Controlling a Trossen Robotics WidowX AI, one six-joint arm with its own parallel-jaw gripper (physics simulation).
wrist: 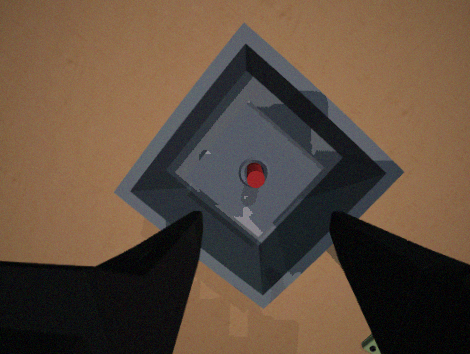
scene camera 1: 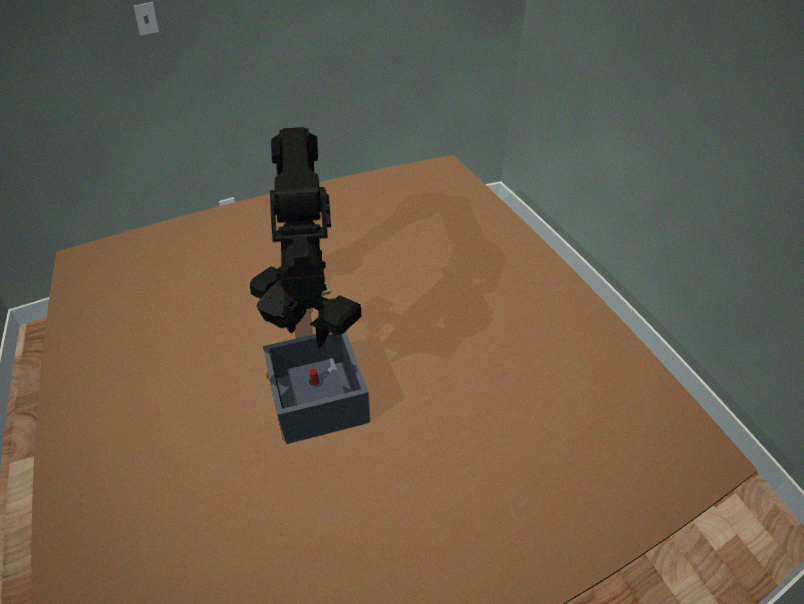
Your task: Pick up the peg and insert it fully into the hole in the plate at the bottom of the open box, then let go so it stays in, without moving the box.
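Frame: origin at the arm's base, x ahead, y left, z up, level; centimetres.
Seen in the pictures: gripper, fingertip midpoint: [wrist: 266,220] [scene camera 1: 306,338].
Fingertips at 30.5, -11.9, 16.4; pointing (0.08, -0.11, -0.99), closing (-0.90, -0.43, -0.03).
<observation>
Offsets run from my fingertips to a thing's middle, as dx, dy, dz. Level surfaces: height alone.
The red peg {+0.1, +0.1, -12.8} [scene camera 1: 313,377] [wrist: 255,178] stands upright in the round hole of the grey plate {+0.2, +0.2, -14.2} [scene camera 1: 298,390] [wrist: 225,165] at the bottom of the open box. Its upper part shows above the plate; how deep it sits cannot be seen. The dark grey-blue box {+0.2, +0.2, -12.7} [scene camera 1: 324,416] [wrist: 172,122] stands on the brown table top. My gripper [scene camera 1: 306,334] [wrist: 266,220] is open and empty, above the back edge of the box in the scene view and apart from the peg. In the wrist view its fingers are spread at the lower left and lower right.
The box walls rise around the plate and peg on all sides. The brown table top {dz -17.6} [scene camera 1: 487,468] [wrist: 60,100] surrounds the box. A small green item [wrist: 370,345] shows partly at the wrist view's lower right, beside a finger. Green walls stand behind and to the right.
</observation>
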